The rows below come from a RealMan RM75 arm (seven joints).
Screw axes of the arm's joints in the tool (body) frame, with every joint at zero. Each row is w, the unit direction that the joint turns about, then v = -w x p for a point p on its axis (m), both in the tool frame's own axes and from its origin. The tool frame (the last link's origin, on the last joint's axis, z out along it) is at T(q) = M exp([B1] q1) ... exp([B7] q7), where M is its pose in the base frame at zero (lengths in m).
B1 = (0, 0, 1, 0, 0, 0)
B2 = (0, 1, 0, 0.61, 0, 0)
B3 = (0, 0, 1, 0, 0, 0)
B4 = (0, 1, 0, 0.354, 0, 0)
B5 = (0, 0, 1, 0, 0, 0)
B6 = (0, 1, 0, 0.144, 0, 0)
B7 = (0, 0, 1, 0, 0, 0)
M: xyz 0 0 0.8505 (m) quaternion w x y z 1 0 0 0
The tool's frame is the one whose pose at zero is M.
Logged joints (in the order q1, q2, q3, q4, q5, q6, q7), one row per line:
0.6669 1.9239 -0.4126 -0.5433 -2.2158 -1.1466 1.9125
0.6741 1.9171 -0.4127 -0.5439 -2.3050 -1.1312 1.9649
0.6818 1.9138 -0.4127 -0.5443 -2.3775 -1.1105 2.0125
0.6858 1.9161 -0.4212 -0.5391 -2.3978 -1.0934 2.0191
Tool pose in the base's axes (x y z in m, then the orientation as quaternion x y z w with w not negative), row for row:
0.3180 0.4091 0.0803 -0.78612 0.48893 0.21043 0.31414
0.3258 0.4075 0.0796 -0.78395 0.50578 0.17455 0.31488
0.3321 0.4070 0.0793 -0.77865 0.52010 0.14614 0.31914
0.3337 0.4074 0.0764 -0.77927 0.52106 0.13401 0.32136
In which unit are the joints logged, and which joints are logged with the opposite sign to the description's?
The joints are logged in radians. Opposite sign: none.
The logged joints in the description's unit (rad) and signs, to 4 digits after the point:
0.6669 1.9239 -0.4126 -0.5433 -2.2158 -1.1466 1.9125
0.6741 1.9171 -0.4127 -0.5439 -2.3050 -1.1312 1.9649
0.6818 1.9138 -0.4127 -0.5443 -2.3775 -1.1105 2.0125
0.6858 1.9161 -0.4212 -0.5391 -2.3978 -1.0934 2.0191

